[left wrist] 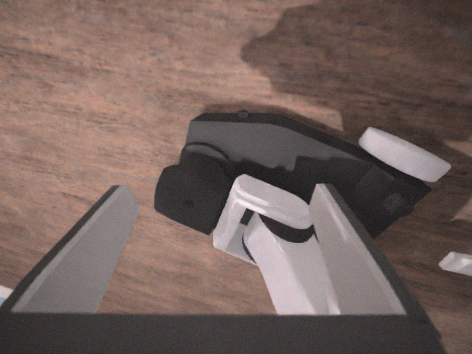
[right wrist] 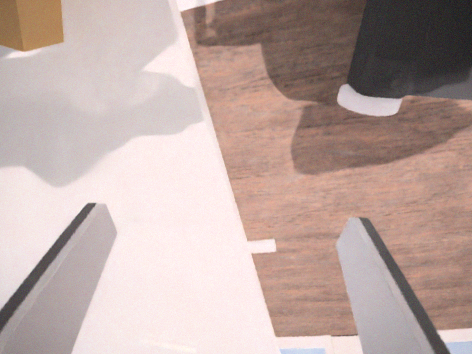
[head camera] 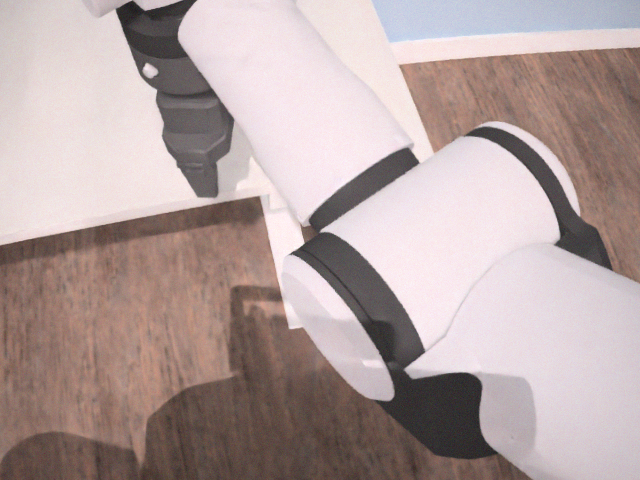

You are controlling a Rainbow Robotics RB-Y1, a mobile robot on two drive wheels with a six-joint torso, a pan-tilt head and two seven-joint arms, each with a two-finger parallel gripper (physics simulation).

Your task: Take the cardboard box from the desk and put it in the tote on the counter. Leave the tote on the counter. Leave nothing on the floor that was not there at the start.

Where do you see a white desk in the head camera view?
89,151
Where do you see a white desk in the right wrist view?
115,114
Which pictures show my right gripper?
The right wrist view and the head camera view only.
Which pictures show my left gripper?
The left wrist view only.
